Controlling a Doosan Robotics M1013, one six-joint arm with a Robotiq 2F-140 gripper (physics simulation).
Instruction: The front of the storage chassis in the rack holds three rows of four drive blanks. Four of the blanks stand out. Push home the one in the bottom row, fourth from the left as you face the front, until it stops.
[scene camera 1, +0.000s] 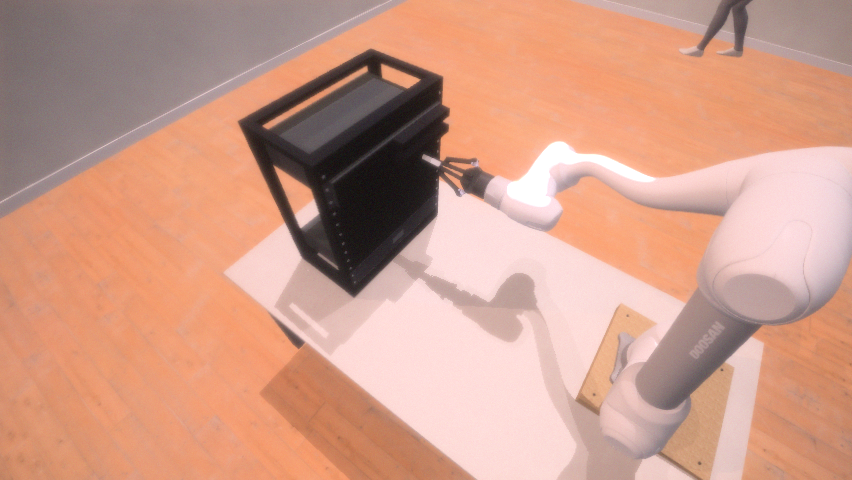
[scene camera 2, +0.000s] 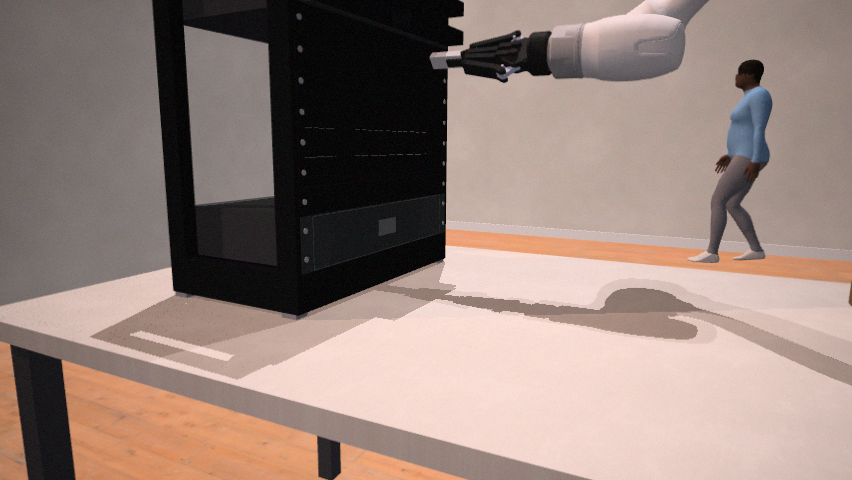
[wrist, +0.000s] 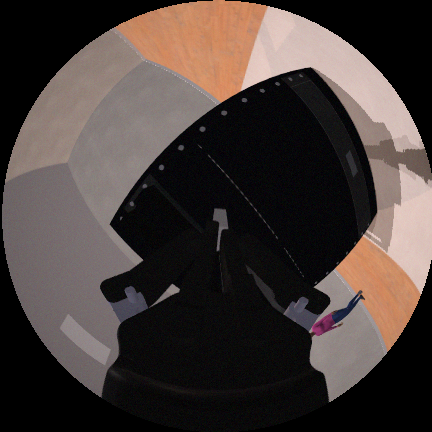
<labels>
gripper: scene camera 1 424, 157; scene camera 2; wrist
black rack: scene camera 1; scene camera 2; wrist 288, 144
same spot on black rack: (scene camera 2: 336, 226) = (scene camera 1: 368, 261)
same spot on gripper: (wrist: 245, 262) = (scene camera 2: 472, 60)
</labels>
